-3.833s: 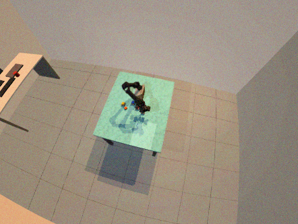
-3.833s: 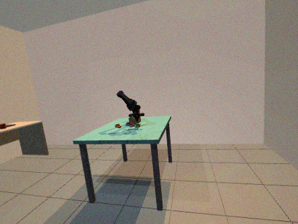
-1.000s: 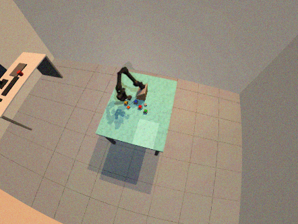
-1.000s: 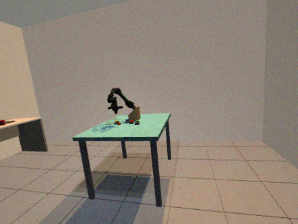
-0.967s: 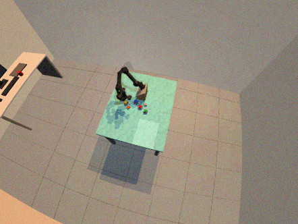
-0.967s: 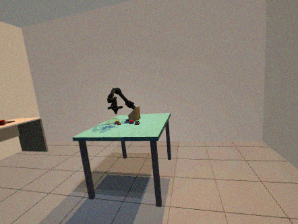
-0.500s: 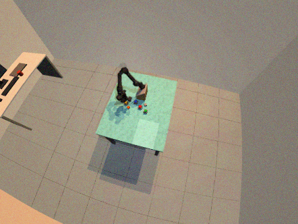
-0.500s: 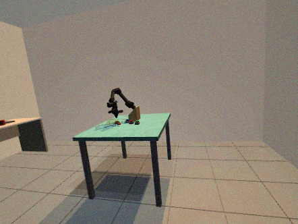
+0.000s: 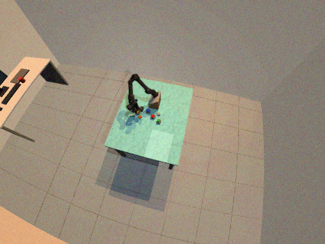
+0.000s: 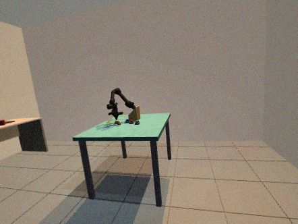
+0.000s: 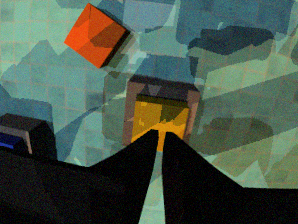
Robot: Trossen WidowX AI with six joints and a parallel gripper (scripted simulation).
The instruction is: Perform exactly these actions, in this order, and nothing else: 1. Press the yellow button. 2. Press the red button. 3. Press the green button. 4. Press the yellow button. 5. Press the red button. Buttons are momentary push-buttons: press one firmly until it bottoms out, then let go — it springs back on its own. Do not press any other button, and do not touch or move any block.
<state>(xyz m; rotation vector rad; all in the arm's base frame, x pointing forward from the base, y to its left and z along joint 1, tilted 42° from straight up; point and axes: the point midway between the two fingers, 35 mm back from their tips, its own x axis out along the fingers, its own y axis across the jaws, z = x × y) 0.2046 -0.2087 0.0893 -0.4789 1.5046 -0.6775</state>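
My gripper tip is now 2 cm above the yellow button. The rest, counted from my gripper tip: green button (8 cm ahead, 29 cm to the left, 2 cm below); red button (3 cm ahead, 21 cm to the left, 2 cm below); orange block (6 cm ahead, 5 cm to the left, 4 cm below).
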